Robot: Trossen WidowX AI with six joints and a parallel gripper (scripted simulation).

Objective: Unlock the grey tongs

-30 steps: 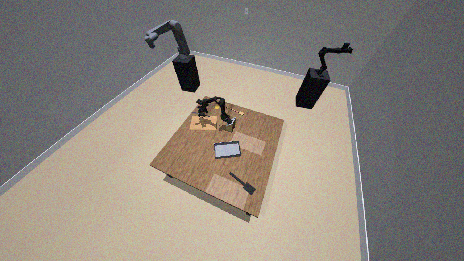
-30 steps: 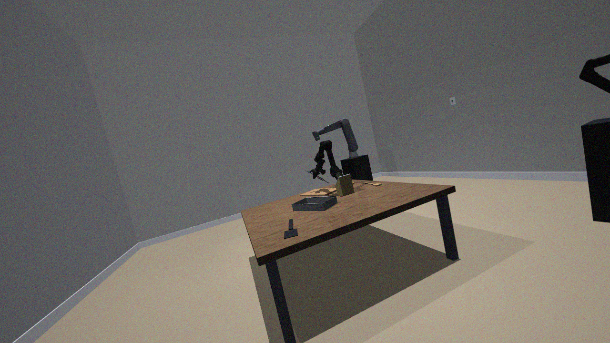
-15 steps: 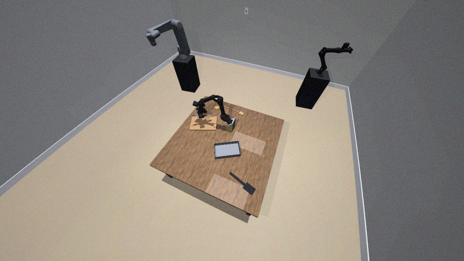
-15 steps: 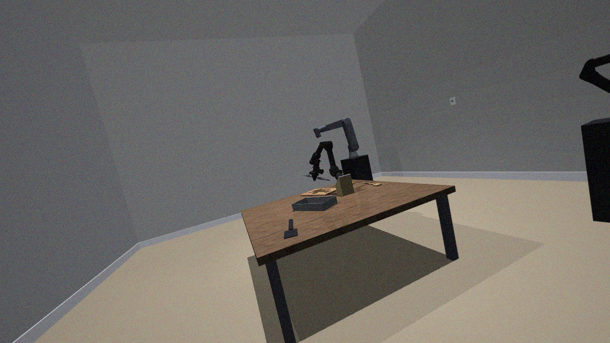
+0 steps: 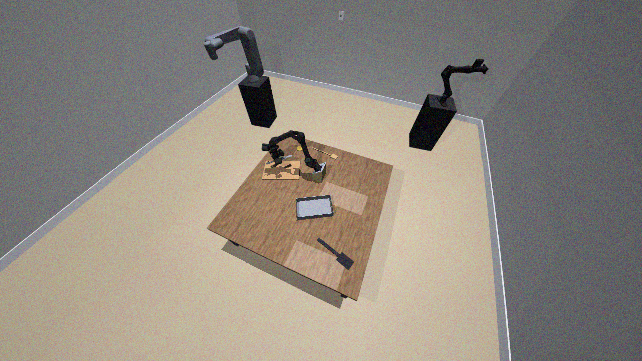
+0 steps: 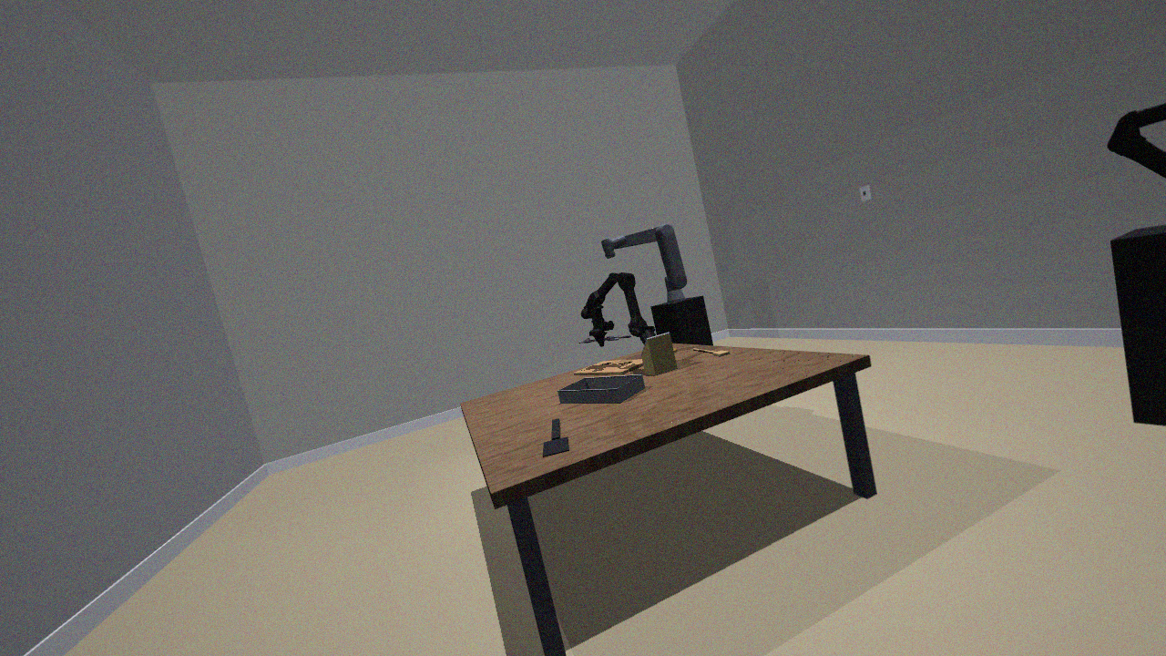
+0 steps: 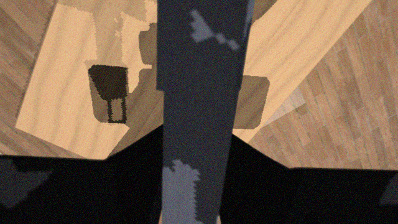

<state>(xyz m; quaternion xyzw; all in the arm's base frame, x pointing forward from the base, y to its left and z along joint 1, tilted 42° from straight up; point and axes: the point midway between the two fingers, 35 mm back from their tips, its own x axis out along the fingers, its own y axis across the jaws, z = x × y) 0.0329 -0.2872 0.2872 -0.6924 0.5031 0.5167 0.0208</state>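
The light wooden board lies 120 mm below my gripper tip, 20 mm to the left of it and 20 mm behind it. From my gripper tip the other things lie so: roasting tin (460 mm to the left, 300 mm ahead, 100 mm below); then black spatula (730 mm to the left, 630 mm ahead, 120 mm below); then yellow piece (360 mm behind, 120 mm below, 100 mm to the left).
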